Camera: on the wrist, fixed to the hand. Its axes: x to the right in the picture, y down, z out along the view.
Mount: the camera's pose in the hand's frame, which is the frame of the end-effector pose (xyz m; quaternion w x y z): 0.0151 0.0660 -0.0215 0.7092 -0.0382 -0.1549 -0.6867
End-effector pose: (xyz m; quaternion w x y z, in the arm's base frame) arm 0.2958 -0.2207 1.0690 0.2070 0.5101 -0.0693 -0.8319
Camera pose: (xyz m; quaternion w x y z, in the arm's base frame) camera 0.3268 -0.2846 1.0681 0.4157 -0.2726 -0.3009 0.8138
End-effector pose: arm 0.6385 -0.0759 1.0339 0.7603 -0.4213 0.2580 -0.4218
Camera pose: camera 0.6581 -0.0789 0.9657 0.2734 -0.5703 -0.2080 -0.7461
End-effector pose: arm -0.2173 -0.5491 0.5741 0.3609 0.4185 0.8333 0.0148
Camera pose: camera -0.1910 -0.4896 0.6027 0.4112 -0.2869 0.8219 -0.2703
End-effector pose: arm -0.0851 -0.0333 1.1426 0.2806 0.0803 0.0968 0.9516
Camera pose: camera -0.1363 -0.0824 1.1384 0.8705 0.1272 0.0440 0.4734
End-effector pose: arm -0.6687 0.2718 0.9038 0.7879 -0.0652 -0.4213 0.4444
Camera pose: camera -0.6920 0.3284 0.8678 0.7962 0.2818 -0.4826 -0.2319
